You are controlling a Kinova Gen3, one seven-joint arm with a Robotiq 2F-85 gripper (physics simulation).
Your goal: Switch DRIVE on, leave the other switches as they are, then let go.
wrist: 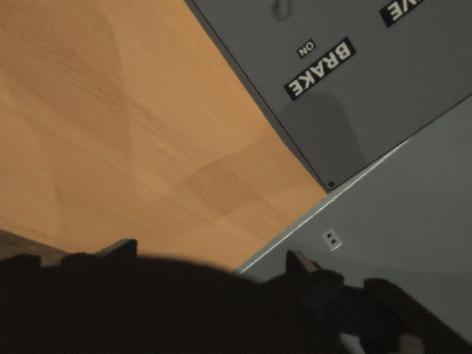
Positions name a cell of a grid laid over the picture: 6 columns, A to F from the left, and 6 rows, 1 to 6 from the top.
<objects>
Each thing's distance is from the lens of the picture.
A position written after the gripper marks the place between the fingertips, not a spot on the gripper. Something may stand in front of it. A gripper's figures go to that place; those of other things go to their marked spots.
gripper (C5): 0.16 m
grey switch panel (E2): 0.33 m
</objects>
